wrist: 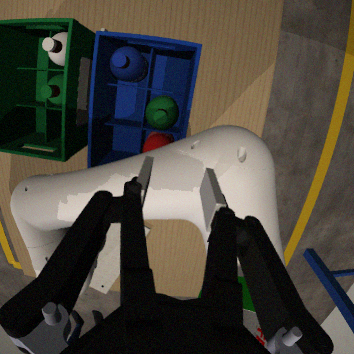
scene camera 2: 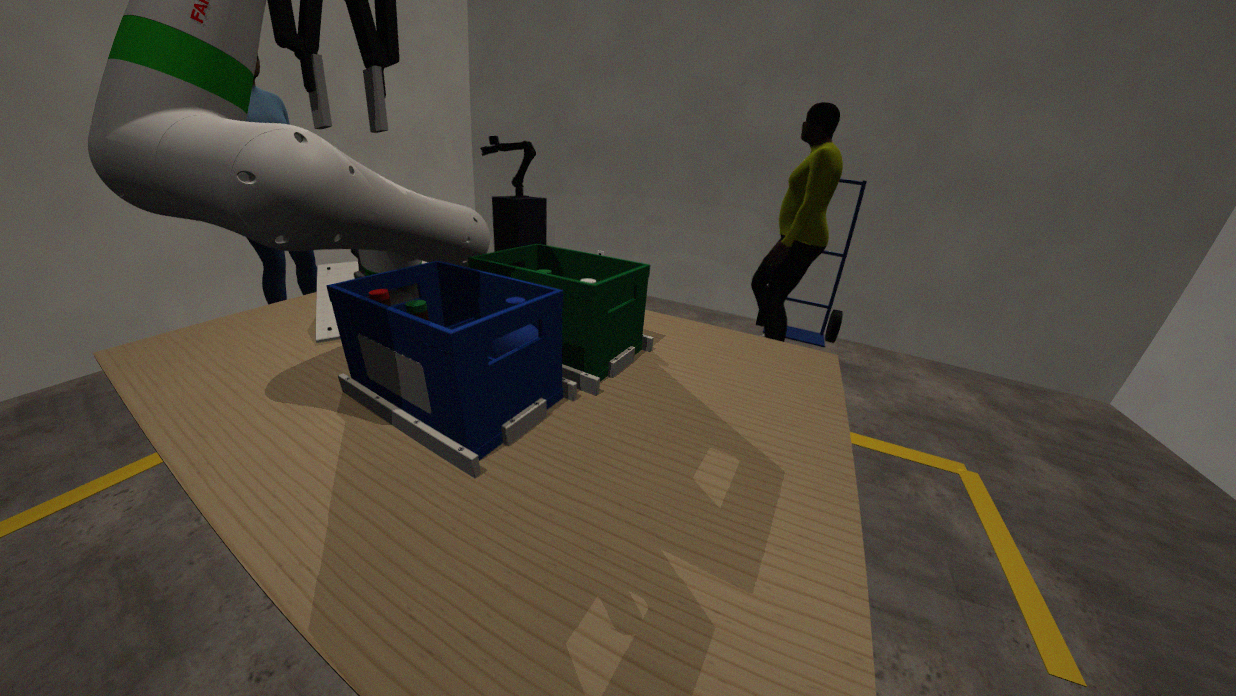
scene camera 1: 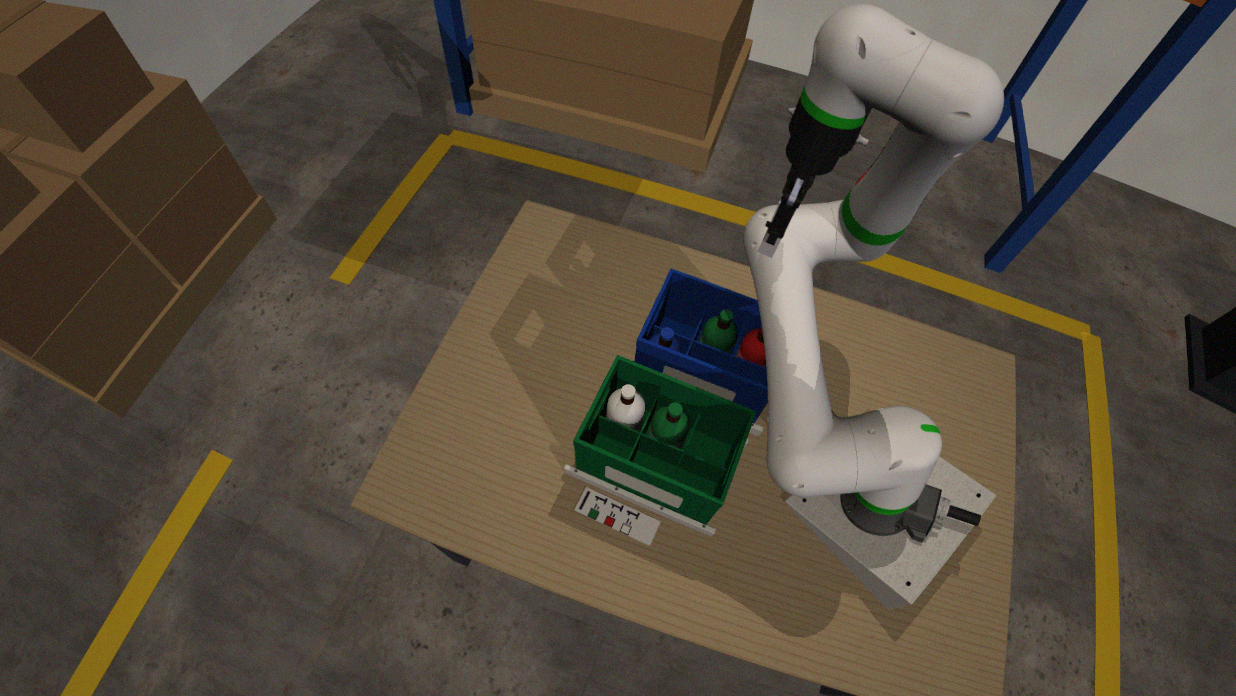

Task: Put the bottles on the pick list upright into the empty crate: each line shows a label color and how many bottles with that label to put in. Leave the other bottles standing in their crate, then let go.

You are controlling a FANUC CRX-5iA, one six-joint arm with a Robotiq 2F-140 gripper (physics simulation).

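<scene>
The pick list shows 1 green, 1 red, 1 white. In the green crate, a white bottle and a green bottle stand upright in neighbouring compartments. The blue crate holds a blue bottle, a green bottle and a red bottle, partly hidden by the arm. My gripper is partly open, empty, high above the table.
The robot's own arm passes beside the blue crate and below the gripper in the wrist view. Low metal rails edge the crates. Blue rack posts and boxes stand beyond the table.
</scene>
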